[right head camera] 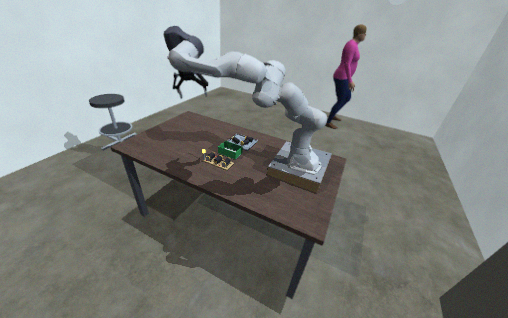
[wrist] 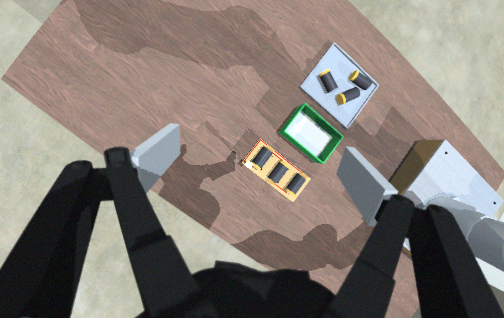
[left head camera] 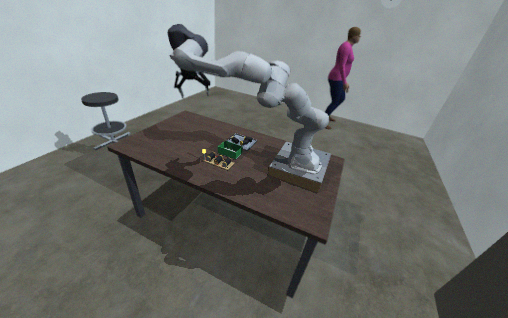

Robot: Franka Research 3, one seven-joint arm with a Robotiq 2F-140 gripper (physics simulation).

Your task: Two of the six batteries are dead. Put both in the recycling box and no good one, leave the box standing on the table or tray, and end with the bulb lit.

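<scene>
My gripper [left head camera: 195, 95] [right head camera: 193, 95] [wrist: 260, 150] is wide open and empty, high above the table. Three dark batteries [wrist: 262, 158] [wrist: 278, 172] [wrist: 297, 184] lie side by side in the tan holder [left head camera: 229, 167] [wrist: 294, 197]. The bulb [left head camera: 204, 151] [right head camera: 204, 151] at the holder's far-left end glows yellow. The green recycling box [left head camera: 230, 153] [right head camera: 229, 153] [wrist: 333, 145] stands upright beside the holder, with no battery visible inside. Three batteries with yellow ends [wrist: 328, 81] [wrist: 361, 80] [wrist: 348, 95] lie apart on the grey-blue tray [wrist: 346, 114]. No view shows which batteries are dead.
The brown table [left head camera: 280, 202] [wrist: 200, 90] carries the robot's raised base plate [left head camera: 280, 159] [wrist: 440, 160] to the right of the box and holder. A stool [left head camera: 100, 99] [right head camera: 107, 100] and a person in pink [left head camera: 342, 62] [right head camera: 348, 60] are beyond the table.
</scene>
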